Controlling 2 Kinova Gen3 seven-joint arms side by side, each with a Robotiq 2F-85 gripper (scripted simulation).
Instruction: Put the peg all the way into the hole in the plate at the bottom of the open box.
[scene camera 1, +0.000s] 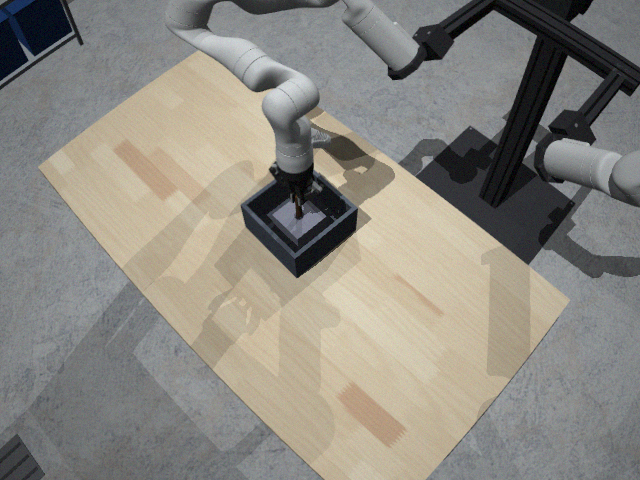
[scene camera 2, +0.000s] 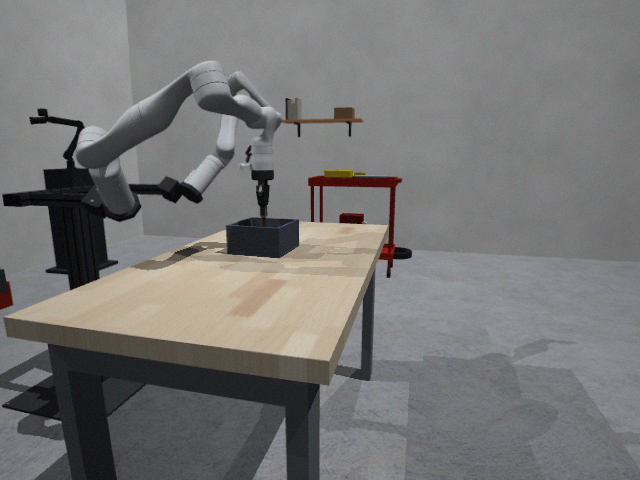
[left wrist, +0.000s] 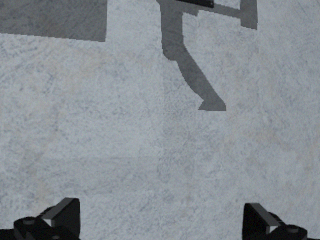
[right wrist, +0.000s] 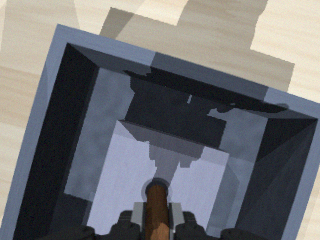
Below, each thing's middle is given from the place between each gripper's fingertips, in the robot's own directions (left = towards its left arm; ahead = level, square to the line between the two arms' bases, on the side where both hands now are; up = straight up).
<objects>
I see the grey plate (scene camera 1: 298, 230) 90 mm below my right hand (scene camera 1: 298, 201). Round my right hand: dark box (scene camera 1: 341, 214): 110 mm below.
My left hand is 103 cm to the left of the grey plate, 44 cm short of it and 22 cm above it. Also, from my left hand: dark box (103 cm to the right, 44 cm ahead, 24 cm below).
</objects>
